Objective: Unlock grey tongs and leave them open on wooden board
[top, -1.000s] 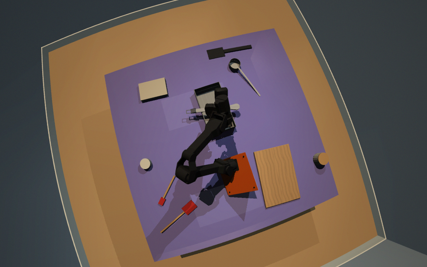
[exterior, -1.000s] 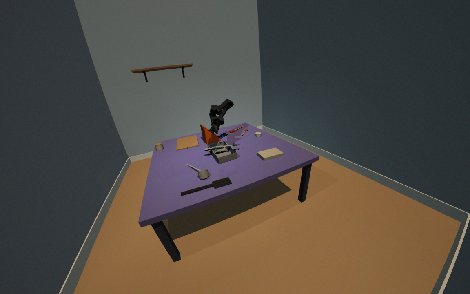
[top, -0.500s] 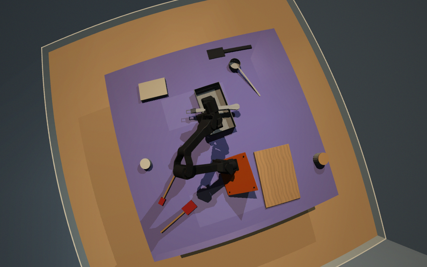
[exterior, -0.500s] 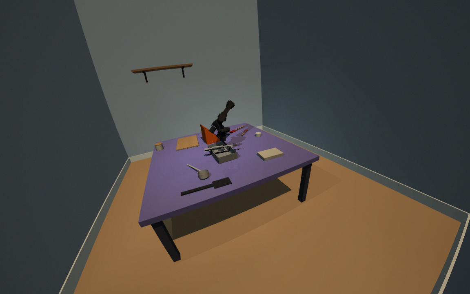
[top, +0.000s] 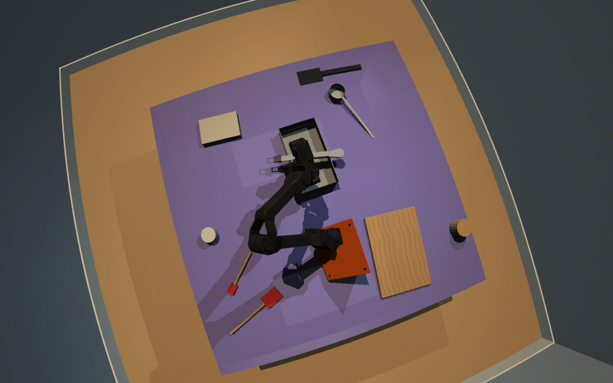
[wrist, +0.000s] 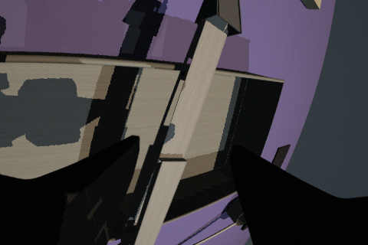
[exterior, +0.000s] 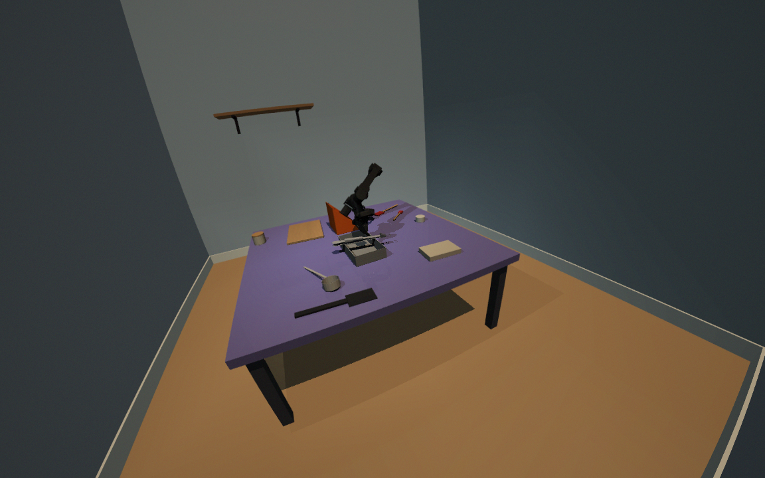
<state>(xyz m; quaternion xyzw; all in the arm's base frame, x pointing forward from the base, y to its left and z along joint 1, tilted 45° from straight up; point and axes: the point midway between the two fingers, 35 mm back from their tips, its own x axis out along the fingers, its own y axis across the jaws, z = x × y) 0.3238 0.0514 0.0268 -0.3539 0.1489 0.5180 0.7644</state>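
The roasting tin lies 7 cm below my gripper tip, 4 cm to the right of it and 2 cm ahead of it. Round my gripper tip: tan block: 32 cm to the left, 25 cm ahead, 8 cm below; black spatula: 42 cm ahead, 23 cm to the right, 9 cm below; small cylinder: 45 cm to the left, 22 cm behind, 8 cm below.
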